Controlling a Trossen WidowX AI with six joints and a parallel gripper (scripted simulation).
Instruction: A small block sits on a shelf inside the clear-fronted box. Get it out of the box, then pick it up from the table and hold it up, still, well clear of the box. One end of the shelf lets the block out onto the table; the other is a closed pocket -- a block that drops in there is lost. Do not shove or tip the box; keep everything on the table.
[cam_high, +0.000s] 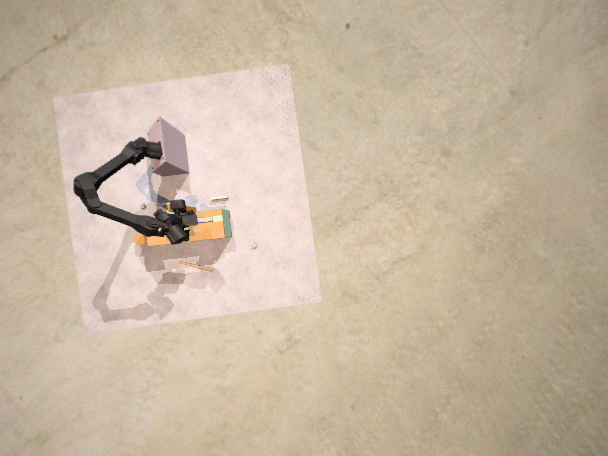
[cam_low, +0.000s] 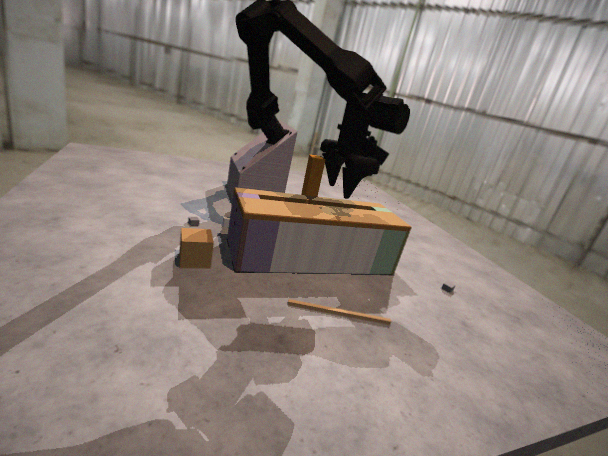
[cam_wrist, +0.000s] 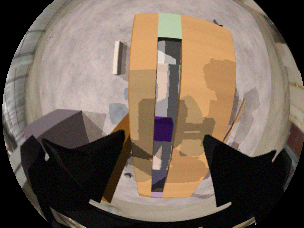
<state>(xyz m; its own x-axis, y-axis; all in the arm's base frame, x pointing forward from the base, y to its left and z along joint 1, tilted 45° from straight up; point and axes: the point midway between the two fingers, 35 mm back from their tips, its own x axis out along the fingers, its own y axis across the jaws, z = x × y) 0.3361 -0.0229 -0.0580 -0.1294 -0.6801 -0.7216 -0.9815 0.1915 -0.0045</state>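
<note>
The clear-fronted box is 100 mm below my gripper tip, 40 mm to the right of it and 20 mm behind it. Also, from my gripper tip: orange bar: 70 mm behind, 50 mm below, 30 mm to the right; thin orange stick: 220 mm ahead, 160 mm below, 90 mm to the right; purple block: 70 mm below, 30 mm to the right, 10 mm behind.
</note>
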